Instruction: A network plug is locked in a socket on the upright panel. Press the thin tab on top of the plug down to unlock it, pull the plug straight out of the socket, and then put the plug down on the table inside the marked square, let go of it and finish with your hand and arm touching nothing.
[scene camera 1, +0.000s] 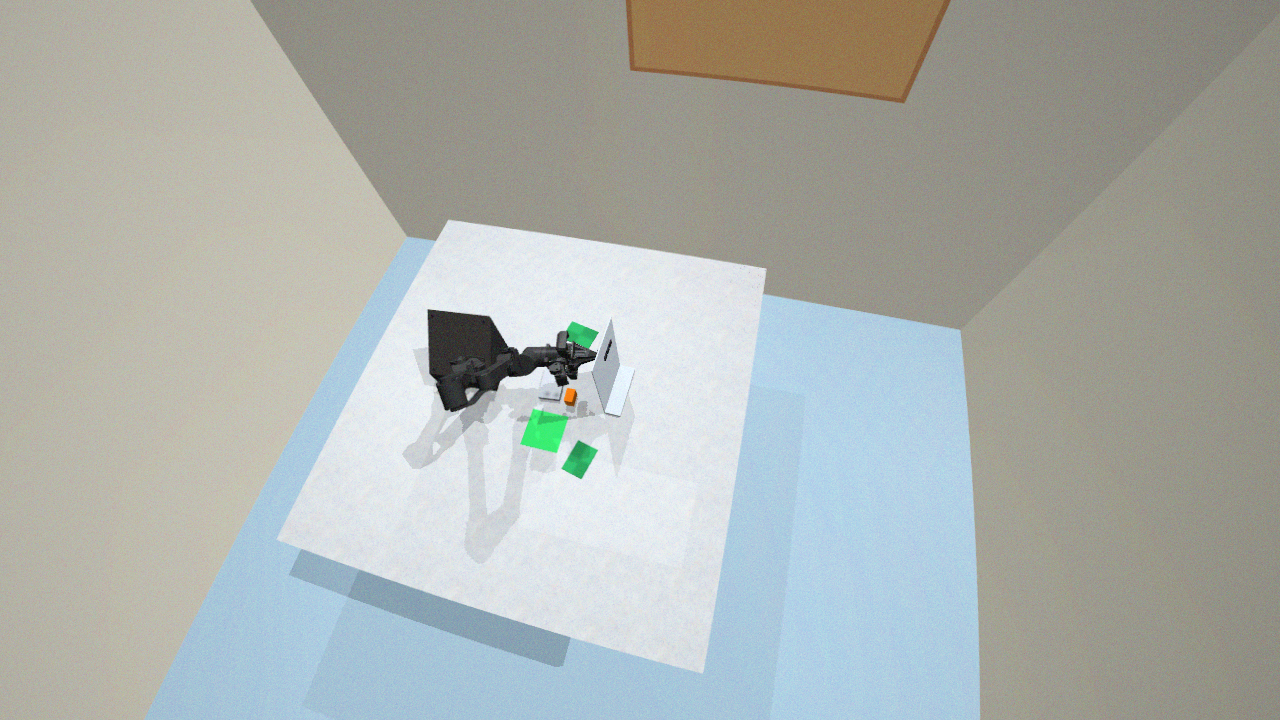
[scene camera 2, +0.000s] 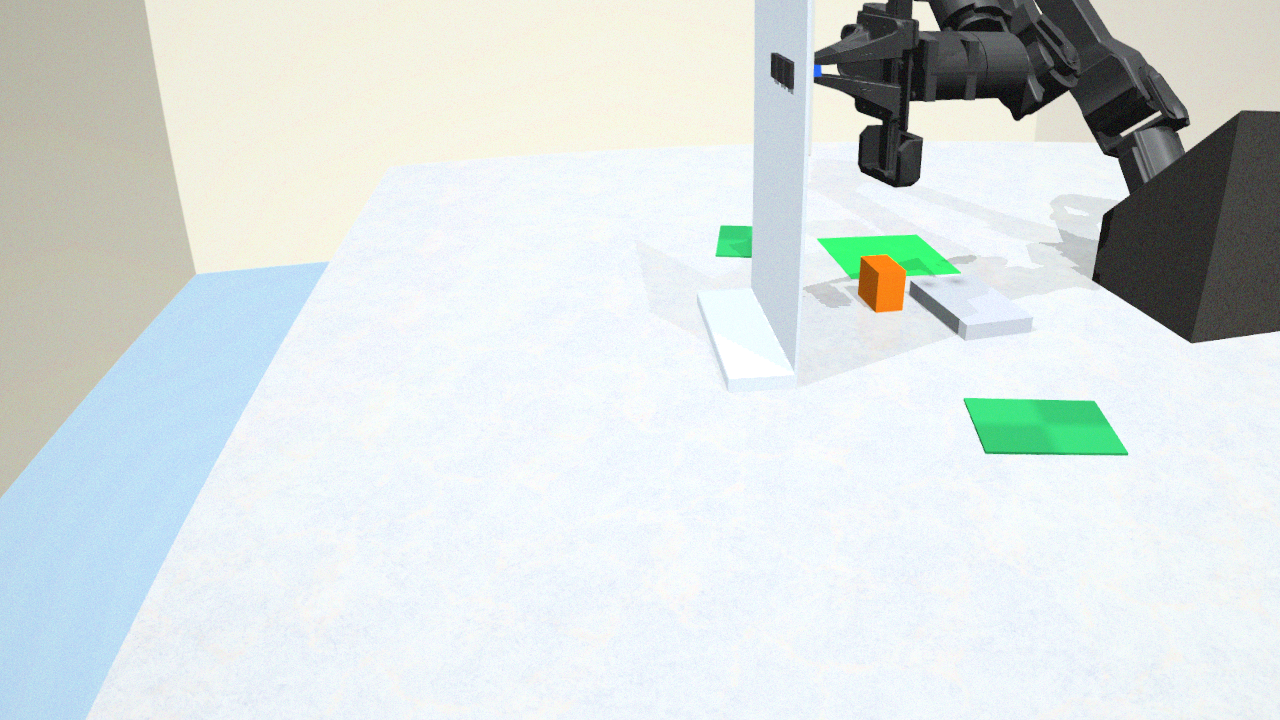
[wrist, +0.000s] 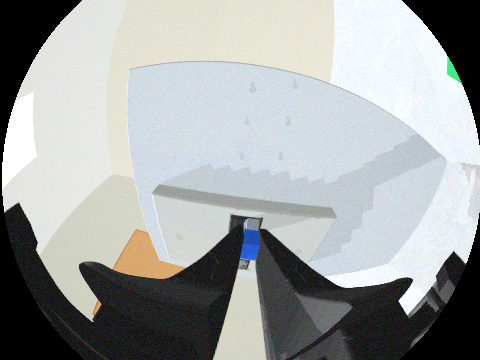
Labels:
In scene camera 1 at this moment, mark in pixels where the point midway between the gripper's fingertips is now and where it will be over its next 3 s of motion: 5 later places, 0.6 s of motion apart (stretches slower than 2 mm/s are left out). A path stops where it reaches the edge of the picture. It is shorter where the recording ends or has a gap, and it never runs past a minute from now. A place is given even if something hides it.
My gripper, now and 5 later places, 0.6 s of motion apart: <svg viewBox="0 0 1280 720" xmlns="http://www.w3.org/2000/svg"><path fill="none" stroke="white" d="M598 355L594 354L590 353L586 351L581 350L578 348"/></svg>

